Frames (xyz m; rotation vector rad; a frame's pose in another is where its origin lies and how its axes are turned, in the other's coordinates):
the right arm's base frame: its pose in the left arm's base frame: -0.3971 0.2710 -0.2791 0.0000 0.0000 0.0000
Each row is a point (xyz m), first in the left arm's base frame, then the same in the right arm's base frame.
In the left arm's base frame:
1: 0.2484 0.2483 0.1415
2: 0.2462 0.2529 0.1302
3: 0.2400 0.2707 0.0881
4: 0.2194 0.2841 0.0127
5: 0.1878 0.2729 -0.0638
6: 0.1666 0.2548 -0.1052
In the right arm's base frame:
1: 0.6455 -0.0227 0.4206
2: 0.6433 -0.0181 0.4093
3: 0.6371 -0.0003 0.3672
4: 0.6165 0.0131 0.2918
5: 0.5849 0.0019 0.2153
6: 0.5637 -0.0162 0.1739

